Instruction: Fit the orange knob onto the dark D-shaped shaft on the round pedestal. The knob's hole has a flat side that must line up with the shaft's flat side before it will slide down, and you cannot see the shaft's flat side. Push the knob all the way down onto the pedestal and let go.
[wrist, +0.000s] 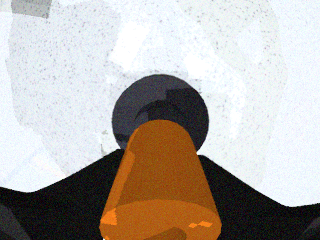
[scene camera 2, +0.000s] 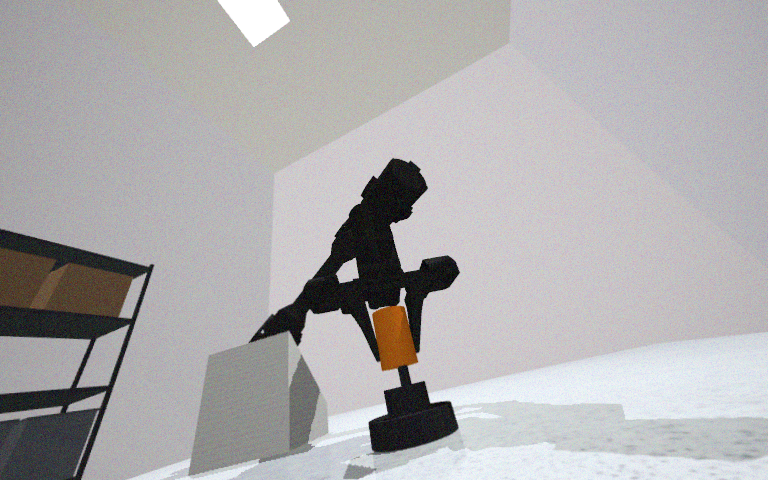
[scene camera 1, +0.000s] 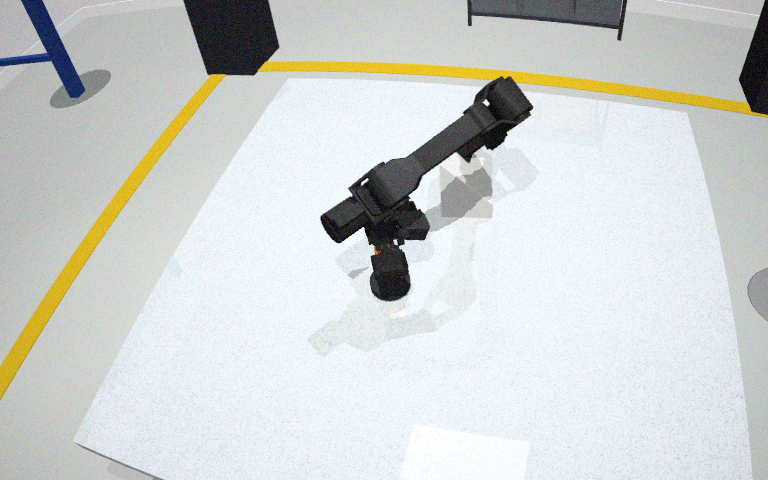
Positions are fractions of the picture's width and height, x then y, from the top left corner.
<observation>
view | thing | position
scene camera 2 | gripper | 0.52, 0.74
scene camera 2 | orange knob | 0.52, 0.73
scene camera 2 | pedestal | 0.54, 0.88
</observation>
